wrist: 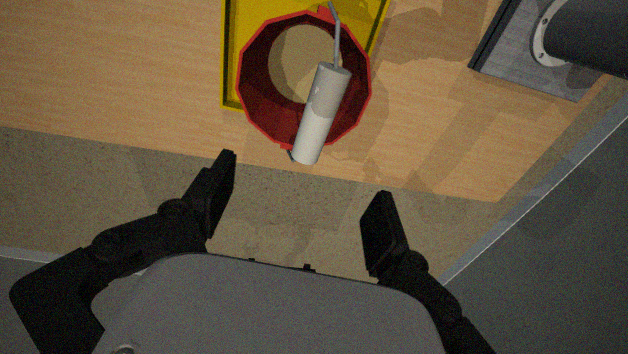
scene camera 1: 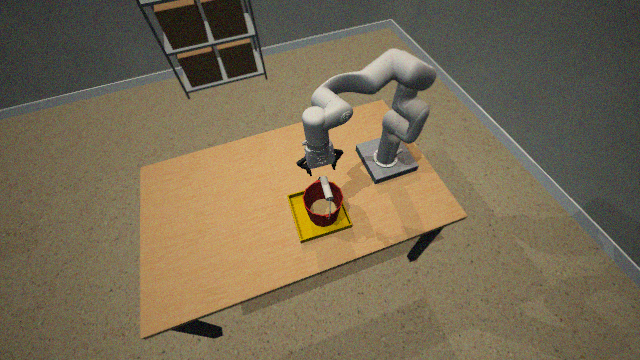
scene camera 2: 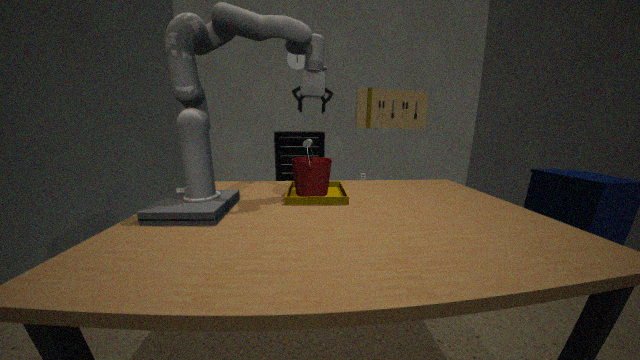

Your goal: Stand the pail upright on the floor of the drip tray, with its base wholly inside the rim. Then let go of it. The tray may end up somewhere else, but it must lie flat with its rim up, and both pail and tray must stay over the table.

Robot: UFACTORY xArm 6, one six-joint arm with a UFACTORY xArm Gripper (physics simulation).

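Places are measured from the arm's base along level axes (x ahead, y left, z up), in millimetres.
Pixels of known places: gripper, fingertip midpoint: [wrist: 304, 188] [scene camera 1: 321, 170] [scene camera 2: 311, 112]; arm's base, link origin: [wrist: 567, 25] [scene camera 1: 385, 158] [scene camera 2: 202, 197].
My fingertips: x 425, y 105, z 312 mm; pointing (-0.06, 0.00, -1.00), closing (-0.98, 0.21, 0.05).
Note:
Ahead of a thing's pixels: the offset from my fingertips to its top centre. Level surfaces: height alone.
The red pail [scene camera 1: 313, 192] [scene camera 2: 312, 177] [wrist: 265, 100] stands upright on the floor of the yellow drip tray {324 mm down, 21 mm ahead, 12 mm right} [scene camera 1: 310, 231] [scene camera 2: 316, 201] [wrist: 245, 15]. Its base looks inside the rim in both scene views; the pail hides part of the tray's back edge. The pail's white handle grip {111 mm down, 13 mm back, 10 mm left} [scene camera 1: 325, 188] [scene camera 2: 308, 143] [wrist: 321, 112] is raised above the pail's mouth. The tray lies flat on the table, rim up. My gripper [scene camera 1: 322, 171] [scene camera 2: 312, 111] [wrist: 304, 188] is open and empty, above the grip and apart from it.
The wooden table {357 mm down} [scene camera 1: 215, 225] [scene camera 2: 350, 260] [wrist: 100, 60] carries the tray and the arm's grey base slab [scene camera 1: 372, 170] [scene camera 2: 175, 212]. A blue box [scene camera 2: 575, 200] stands beyond the table's right side in scene camera 2. A shelf rack [scene camera 1: 222, 81] stands behind the table.

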